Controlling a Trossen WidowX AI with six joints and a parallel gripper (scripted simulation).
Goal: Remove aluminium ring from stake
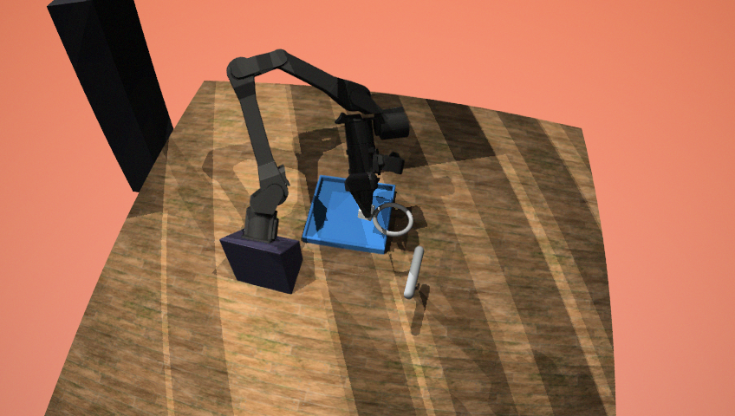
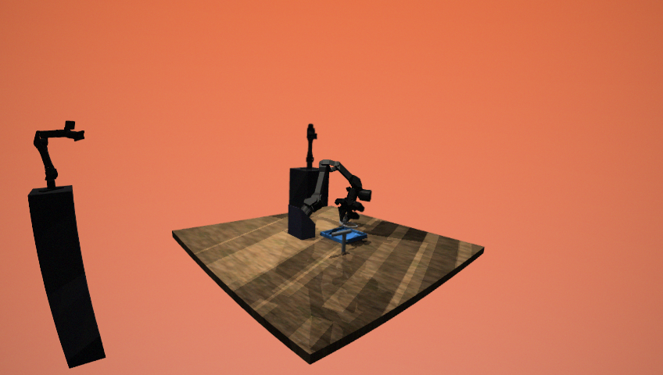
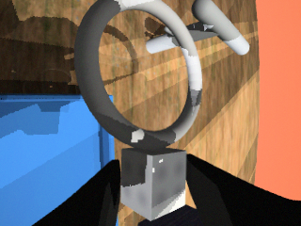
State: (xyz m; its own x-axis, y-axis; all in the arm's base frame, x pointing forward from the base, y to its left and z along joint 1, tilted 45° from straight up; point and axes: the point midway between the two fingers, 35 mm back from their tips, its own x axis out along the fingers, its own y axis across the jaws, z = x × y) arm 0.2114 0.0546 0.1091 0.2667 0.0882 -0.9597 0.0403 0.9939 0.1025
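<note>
Right now the blue tray is 10 cm below my gripper tip, 7 cm to the left of it and 5 cm behind it. From my gripper tip the other things lie so: aluminium ring: 4 cm ahead.
</note>
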